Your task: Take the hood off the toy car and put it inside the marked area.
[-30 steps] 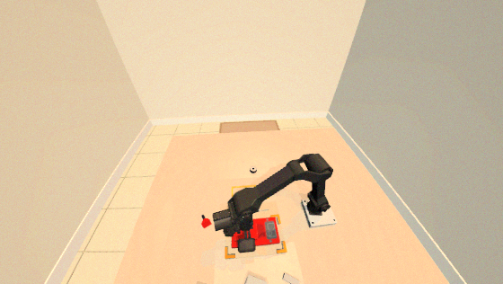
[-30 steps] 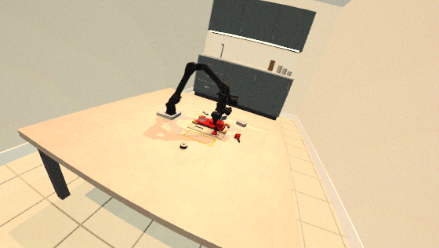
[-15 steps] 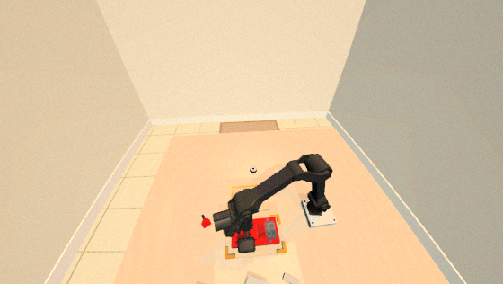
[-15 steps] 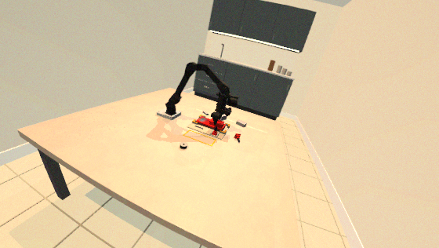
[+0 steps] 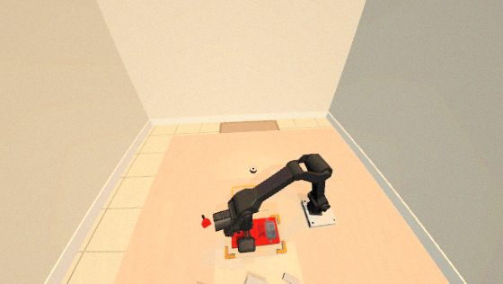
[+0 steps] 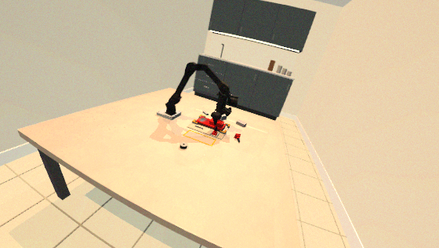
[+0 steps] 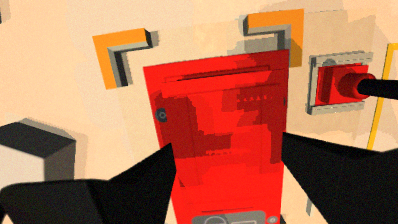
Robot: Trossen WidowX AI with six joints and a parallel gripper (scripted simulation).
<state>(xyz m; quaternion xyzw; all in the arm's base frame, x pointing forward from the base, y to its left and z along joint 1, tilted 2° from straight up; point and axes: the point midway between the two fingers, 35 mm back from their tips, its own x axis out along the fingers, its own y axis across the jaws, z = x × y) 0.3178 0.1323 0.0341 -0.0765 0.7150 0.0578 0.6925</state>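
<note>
The wheel lies 35 cm to the right of my gripper tip and 3 cm below it. Round my gripper tip: hood (1 cm above).
</note>
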